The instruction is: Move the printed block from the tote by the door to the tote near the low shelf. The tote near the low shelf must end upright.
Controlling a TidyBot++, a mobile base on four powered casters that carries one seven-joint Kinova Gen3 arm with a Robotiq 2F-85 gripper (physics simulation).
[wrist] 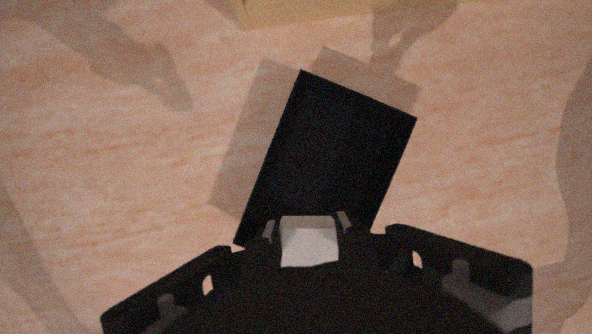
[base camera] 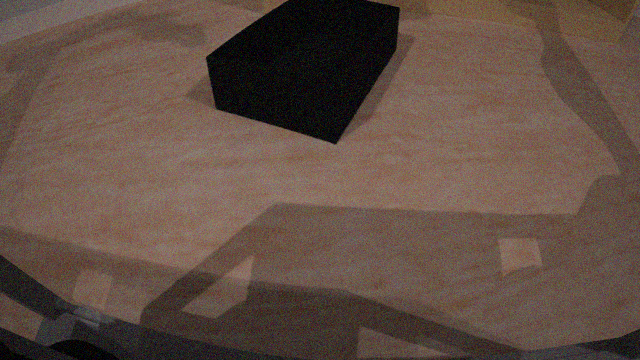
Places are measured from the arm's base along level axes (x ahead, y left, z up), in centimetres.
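Pixels of known places: gripper, fingertip midpoint: [wrist: 307,229].
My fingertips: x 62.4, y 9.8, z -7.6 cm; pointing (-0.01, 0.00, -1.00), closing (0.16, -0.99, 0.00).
Note:
Behind a point stands the place of what it marks.
A black tote [base camera: 305,70] {x 62.7, y 8.5, z -39.3 cm} [wrist: 335,145] {x 68.8, y 3.6, z -39.3 cm} stands upright on the wood floor near the low shelf; its inside is too dark to make out. My gripper [wrist: 307,229] {x 62.4, y 9.9, z -7.6 cm} is shut on the printed block [wrist: 309,245] {x 61.6, y 9.7, z -6.9 cm}, which shows as a pale white-grey block between the fingertips in the wrist view. The fingertips and block overlap the tote's near end in that view; their height above it is hard to tell. The gripper does not show in the base camera view. The tote by the door does not show in either view.
The bottom edge of the low wooden shelf [base camera: 480,12] {x 100.7, y -34.9, z -37.3 cm} [wrist: 310,12] {x 92.9, y 9.3, z -36.3 cm} runs along the top of both views, just beyond the tote. A pale wall base [base camera: 45,20] {x 110.8, y 120.5, z -36.0 cm} shows at the top left of the base camera view. Shadows of the arm lie across the floor.

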